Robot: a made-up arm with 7 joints. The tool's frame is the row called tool.
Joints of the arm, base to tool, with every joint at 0 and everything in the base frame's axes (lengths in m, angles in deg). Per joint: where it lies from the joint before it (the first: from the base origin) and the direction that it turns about. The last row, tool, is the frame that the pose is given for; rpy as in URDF.
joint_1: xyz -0.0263 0.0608 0.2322 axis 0 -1 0
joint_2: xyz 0.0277 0.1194 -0.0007 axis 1 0 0
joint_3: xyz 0.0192 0.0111 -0.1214 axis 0 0 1
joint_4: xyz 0.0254 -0.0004 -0.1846 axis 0 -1 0
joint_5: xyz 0.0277 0.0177 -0.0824 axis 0 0 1
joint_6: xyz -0.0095 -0.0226 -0.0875 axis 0 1 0
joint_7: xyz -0.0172 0.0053 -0.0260 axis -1 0 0
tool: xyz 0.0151 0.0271 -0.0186 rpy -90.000 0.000 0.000
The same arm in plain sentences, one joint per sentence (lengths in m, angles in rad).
The arm has seven revolute joints in a row. What follows holds with every joint at zero, and every direction is one of the base frame's.
Joint 1 sits 0.0263 m along -x and 0.0608 m along +y and 0.2322 m along +z from the base frame's origin and turns about -y.
Joint 2 sits 0.0277 m along +x and 0.1194 m along +y and 0.0007 m along -z from joint 1 and turns about +x.
Joint 3 sits 0.0192 m along +x and 0.0111 m along +y and 0.1214 m along -z from joint 2 and turns about +z.
Joint 4 sits 0.0254 m along +x and 0.0004 m along -y and 0.1846 m along -z from joint 3 and turns about -y.
Joint 5 sits 0.0277 m along +x and 0.0177 m along +y and 0.0824 m along -z from joint 4 and turns about +z.
Joint 6 sits 0.0095 m along -x and 0.0226 m along -y and 0.0875 m along -z from joint 5 and turns about +y.
Joint 7 sits 0.0172 m along -x and 0.0053 m along +y and 0.026 m along -z from joint 6 and turns about -x.
The tool frame, which is the frame that the pose is given for, sits 0.0151 m along +x and 0.0271 m along +y and 0.0186 m along -z from joint 7; its axes are the base frame's turned by roll -1.5708, pitch 0 and yaw 0 rad (as in URDF: about the fixed x, then y, then z).

